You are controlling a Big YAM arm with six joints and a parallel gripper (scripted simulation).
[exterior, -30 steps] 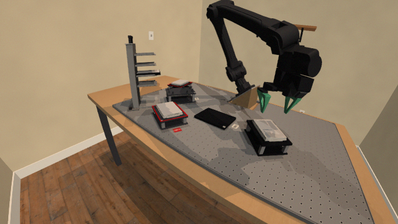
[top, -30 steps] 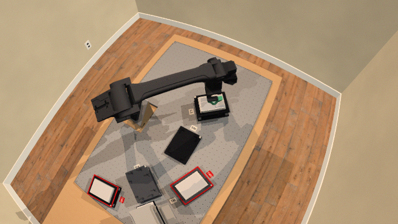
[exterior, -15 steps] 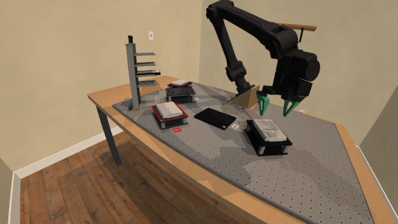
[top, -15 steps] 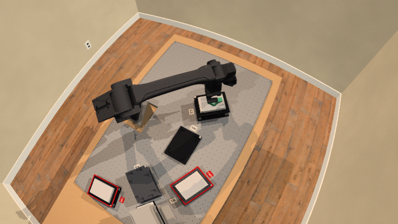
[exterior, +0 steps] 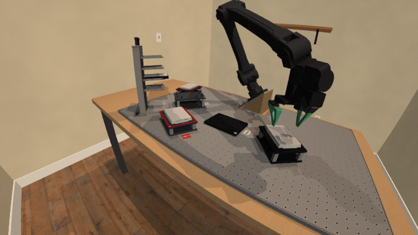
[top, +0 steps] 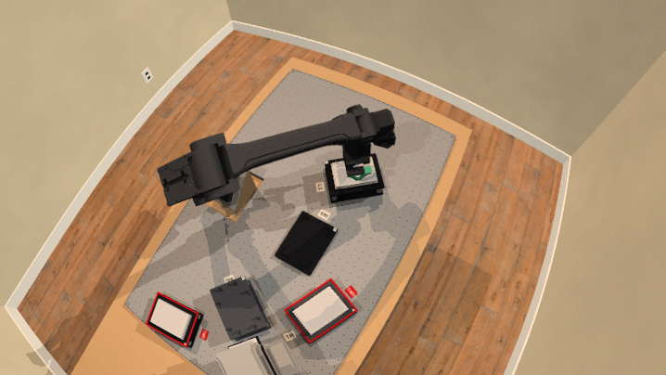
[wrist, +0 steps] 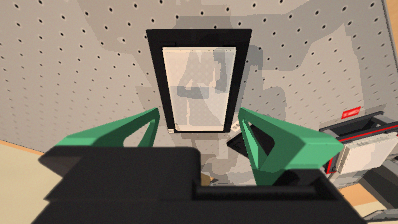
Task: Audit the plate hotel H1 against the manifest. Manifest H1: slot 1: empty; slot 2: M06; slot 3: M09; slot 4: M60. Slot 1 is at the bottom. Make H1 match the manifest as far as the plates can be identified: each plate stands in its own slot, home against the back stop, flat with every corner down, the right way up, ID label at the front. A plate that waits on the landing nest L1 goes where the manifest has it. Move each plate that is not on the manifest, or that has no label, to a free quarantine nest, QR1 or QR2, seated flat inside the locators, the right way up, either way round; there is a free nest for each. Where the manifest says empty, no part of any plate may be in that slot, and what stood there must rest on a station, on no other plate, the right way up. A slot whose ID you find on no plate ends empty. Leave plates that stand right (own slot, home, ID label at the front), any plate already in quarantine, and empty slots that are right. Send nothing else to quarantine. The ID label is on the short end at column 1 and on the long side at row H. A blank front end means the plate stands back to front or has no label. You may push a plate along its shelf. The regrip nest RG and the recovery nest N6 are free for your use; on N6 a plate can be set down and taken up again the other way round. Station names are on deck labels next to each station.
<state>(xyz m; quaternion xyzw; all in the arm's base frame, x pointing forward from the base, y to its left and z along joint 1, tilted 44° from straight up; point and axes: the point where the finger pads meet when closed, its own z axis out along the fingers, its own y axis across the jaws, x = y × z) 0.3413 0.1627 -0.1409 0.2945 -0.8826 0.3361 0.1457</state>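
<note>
My gripper is now 6 cm above the raised black nest L1. From my hand the other things lie so: flat black recovery nest N6: 3 cm behind, 25 cm to the right, 10 cm below; H1 deck label: 7 cm ahead, 52 cm to the right, 11 cm below; L1 deck label: 8 cm behind, 7 cm to the right, 11 cm below.
</note>
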